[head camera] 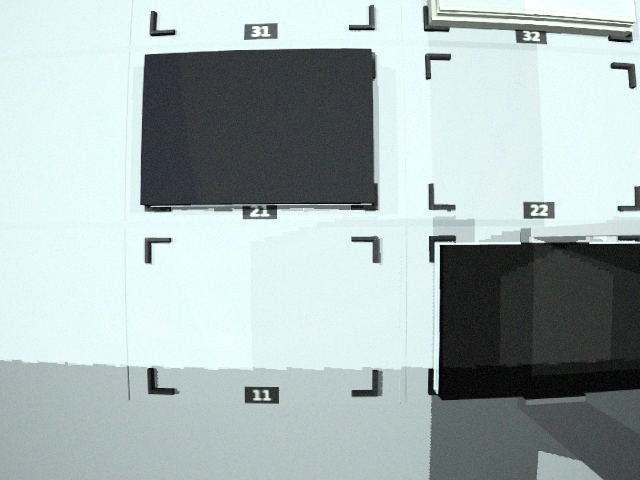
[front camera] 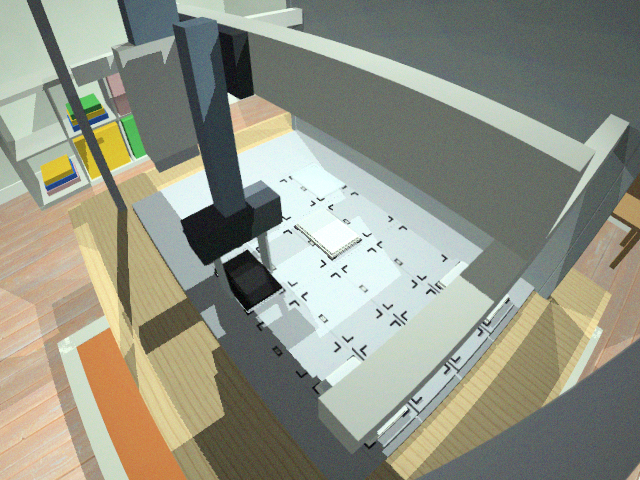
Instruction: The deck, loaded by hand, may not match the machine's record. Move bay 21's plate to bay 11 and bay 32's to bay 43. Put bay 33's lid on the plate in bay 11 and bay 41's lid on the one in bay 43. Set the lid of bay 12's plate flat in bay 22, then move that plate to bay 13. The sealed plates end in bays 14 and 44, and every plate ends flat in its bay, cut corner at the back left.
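Places are measured from the robot's base along level axes (x ahead, y left, z up), in metres.
Pixels of known places: gripper, fingertip midpoint: [head camera: 549,317] [front camera: 247,280]; robot's base at its link origin: [head camera: 155,387].
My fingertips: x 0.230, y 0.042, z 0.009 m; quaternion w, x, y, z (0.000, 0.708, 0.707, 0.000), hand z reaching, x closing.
Ahead of a thing's pixels: the offset from my fingertips to its middle. "*": to the spot under its first point.
The black-topped plate @(0.002 m back, 0.000 m left, 0.004 m up) [front camera: 258,290] [head camera: 485,310] lies flat in bay 12, a thin white rim along its edges. My gripper [front camera: 249,281] [head camera: 558,319] is open, its jaws above or beside that plate's two long sides. A second black-topped plate @(0.166 m back, 0.108 m left, 0.004 m up) [head camera: 258,129] lies flat in bay 21, hidden behind the gripper in the front view. A white plate @(0.002 m back, 0.215 m left, 0.001 m down) [front camera: 333,232] [head camera: 532,15] lies in bay 32. A clear lid @(0.166 m back, 0.323 m left, 0.005 m down) [front camera: 316,179] lies flat in bay 41. Bays 11 and 22 hold nothing. A lid in bay 33 cannot be made out.
The pale beam [front camera: 408,356] crosses the deck's right part. White pieces, one @(* 0.277 m ahead, 0.007 m left, 0.020 m up) [front camera: 343,373] at the near side and another @(* 0.271 m ahead, 0.317 m left, 0.020 m up) [front camera: 452,273] at the far side, are partly hidden by it. A wall panel [front camera: 403,124] stands behind the deck. Shelves stand at the back left.
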